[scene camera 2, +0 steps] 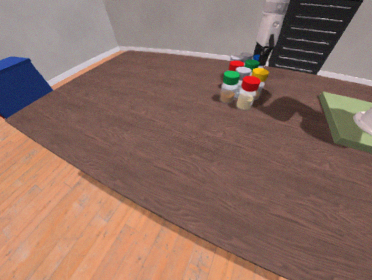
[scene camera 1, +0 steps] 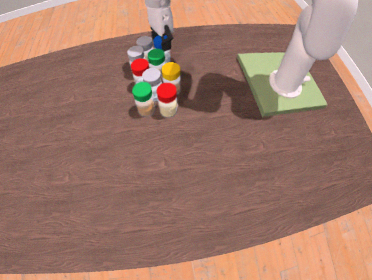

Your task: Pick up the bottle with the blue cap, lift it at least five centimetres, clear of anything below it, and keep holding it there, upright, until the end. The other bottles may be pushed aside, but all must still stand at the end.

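Seen in the pictures: gripper, between the fingertips: [scene camera 2: 258, 61] [scene camera 1: 161, 44]; arm's base, origin of its link: [scene camera 1: 285, 84].
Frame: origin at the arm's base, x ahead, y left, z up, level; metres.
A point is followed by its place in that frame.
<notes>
The bottle with the blue cap [scene camera 1: 159, 41] @[x 0.393, y -0.230, z 0.080 m] [scene camera 2: 257, 58] @[x 0.397, y -0.217, z 0.079 m] stands at the back of the bottle group, largely hidden by the gripper and the bottles in front. My gripper [scene camera 1: 162, 44] @[x 0.386, y -0.235, z 0.062 m] [scene camera 2: 262, 58] @[x 0.386, y -0.235, z 0.062 m] is open and low at this bottle, its black fingers around or beside the blue cap; the exact fit is hard to tell. The green-capped bottle [scene camera 1: 156, 56] @[x 0.419, y -0.158, z 0.080 m] [scene camera 2: 251, 65] @[x 0.421, y -0.143, z 0.076 m] stands just in front of the blue-capped one. A grey-capped bottle [scene camera 1: 144, 43] @[x 0.443, y -0.238, z 0.079 m] stands to its left in scene camera 1. The bottles that show stand upright.
A yellow-capped bottle [scene camera 1: 171, 71] @[x 0.390, y -0.079, z 0.080 m] [scene camera 2: 260, 75] @[x 0.391, y -0.065, z 0.076 m], two red-capped bottles [scene camera 1: 140, 67] @[x 0.475, y -0.126, z 0.080 m] [scene camera 1: 167, 93] @[x 0.422, y -0.002, z 0.080 m], a front green-capped bottle [scene camera 1: 143, 92] @[x 0.484, y -0.026, z 0.080 m] [scene camera 2: 231, 78] @[x 0.485, y -0.013, z 0.076 m] and grey-capped bottles [scene camera 1: 152, 77] @[x 0.449, y -0.073, z 0.080 m] [scene camera 1: 135, 53] @[x 0.480, y -0.197, z 0.080 m] stand close together. The arm's base stands on a green board [scene camera 1: 255, 95] @[x 0.131, y 0.013, z -0.011 m] [scene camera 2: 332, 120] @[x 0.130, y 0.004, z -0.006 m] at the right.
</notes>
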